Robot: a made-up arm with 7 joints. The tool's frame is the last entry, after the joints.
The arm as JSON. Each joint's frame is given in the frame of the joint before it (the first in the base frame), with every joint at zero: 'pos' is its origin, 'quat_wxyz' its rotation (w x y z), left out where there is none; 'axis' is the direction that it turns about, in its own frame. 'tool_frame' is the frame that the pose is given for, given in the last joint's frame.
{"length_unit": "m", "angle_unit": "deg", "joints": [
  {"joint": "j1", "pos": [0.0, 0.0, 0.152], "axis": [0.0, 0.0, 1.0]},
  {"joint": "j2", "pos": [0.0, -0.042, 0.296], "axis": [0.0, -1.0, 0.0]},
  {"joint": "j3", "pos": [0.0, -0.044, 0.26], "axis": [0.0, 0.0, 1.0]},
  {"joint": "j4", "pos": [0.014, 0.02, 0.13], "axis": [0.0, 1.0, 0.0]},
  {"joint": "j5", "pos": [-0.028, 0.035, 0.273], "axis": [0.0, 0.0, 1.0]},
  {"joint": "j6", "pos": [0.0, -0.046, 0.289], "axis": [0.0, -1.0, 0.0]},
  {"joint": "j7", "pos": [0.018, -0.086, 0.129], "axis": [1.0, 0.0, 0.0]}
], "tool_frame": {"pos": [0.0, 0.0, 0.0], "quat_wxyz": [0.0, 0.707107, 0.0, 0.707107]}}
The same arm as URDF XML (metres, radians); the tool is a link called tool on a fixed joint. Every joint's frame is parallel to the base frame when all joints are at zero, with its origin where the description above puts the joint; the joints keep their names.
<robot name="arm">
  <joint name="j1" type="continuous">
    <parent link="base_link"/>
    <child link="link1"/>
    <origin xyz="0 0 0.152" rpy="0 0 0"/>
    <axis xyz="0 0 1"/>
  </joint>
  <joint name="j2" type="continuous">
    <parent link="link1"/>
    <child link="link2"/>
    <origin xyz="0 -0.042 0.296" rpy="0 0 0"/>
    <axis xyz="0 -1 0"/>
  </joint>
  <joint name="j3" type="continuous">
    <parent link="link2"/>
    <child link="link3"/>
    <origin xyz="0 -0.044 0.26" rpy="0 0 0"/>
    <axis xyz="0 0 1"/>
  </joint>
  <joint name="j4" type="continuous">
    <parent link="link3"/>
    <child link="link4"/>
    <origin xyz="0.014 0.02 0.13" rpy="0 0 0"/>
    <axis xyz="0 1 0"/>
  </joint>
  <joint name="j5" type="continuous">
    <parent link="link4"/>
    <child link="link5"/>
    <origin xyz="-0.028 0.035 0.273" rpy="0 0 0"/>
    <axis xyz="0 0 1"/>
  </joint>
  <joint name="j6" type="continuous">
    <parent link="link5"/>
    <child link="link6"/>
    <origin xyz="0 -0.046 0.289" rpy="0 0 0"/>
    <axis xyz="0 -1 0"/>
  </joint>
  <joint name="j7" type="continuous">
    <parent link="link6"/>
    <child link="link7"/>
    <origin xyz="0.018 -0.086 0.129" rpy="0 0 0"/>
    <axis xyz="1 0 0"/>
  </joint>
  <joint name="tool_fixed" type="fixed">
    <parent link="link7"/>
    <child link="tool"/>
    <origin xyz="0 0 0" rpy="3.1416 -1.5708 0"/>
  </joint>
  <link name="base_link"/>
  <link name="link1"/>
  <link name="link2"/>
  <link name="link3"/>
  <link name="link4"/>
  <link name="link5"/>
  <link name="link6"/>
  <link name="link7"/>
  <link name="tool"/>
</robot>

